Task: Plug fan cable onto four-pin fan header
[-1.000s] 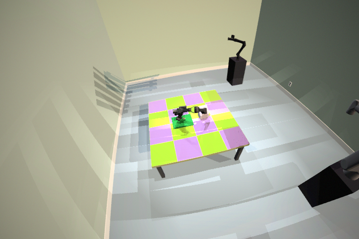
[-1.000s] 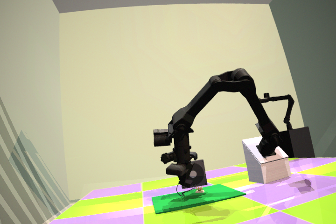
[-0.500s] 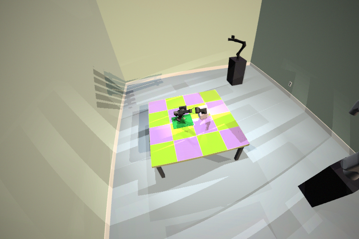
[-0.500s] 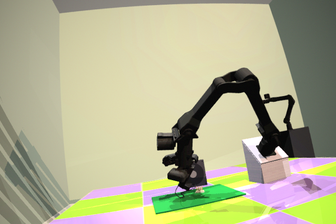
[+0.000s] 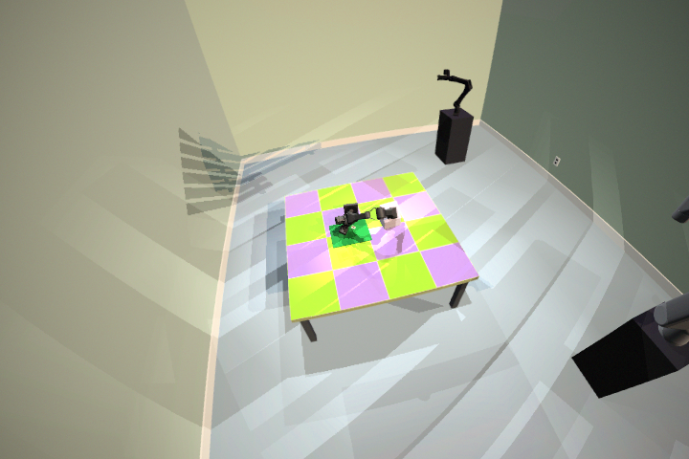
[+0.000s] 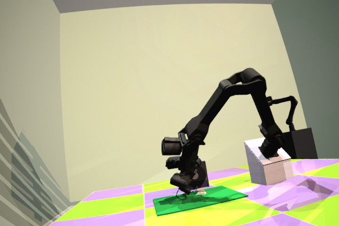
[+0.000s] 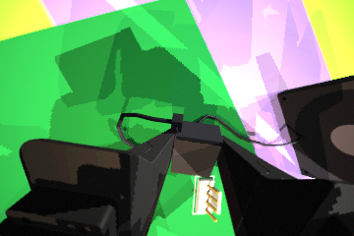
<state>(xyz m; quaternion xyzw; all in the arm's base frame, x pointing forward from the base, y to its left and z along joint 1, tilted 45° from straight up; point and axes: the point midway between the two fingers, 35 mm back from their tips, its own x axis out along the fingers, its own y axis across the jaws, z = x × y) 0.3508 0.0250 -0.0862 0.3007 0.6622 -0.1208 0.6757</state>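
My gripper tip is now 5 cm to the right of the green board, 5 cm above it and 3 cm past it. Also, from my gripper tip: fan (14 cm to the right, 9 cm behind, 2 cm above); then black fan plug (1 cm to the left, 1 cm behind); then four-pin header (6 cm behind, 4 cm below, 1 cm to the left).
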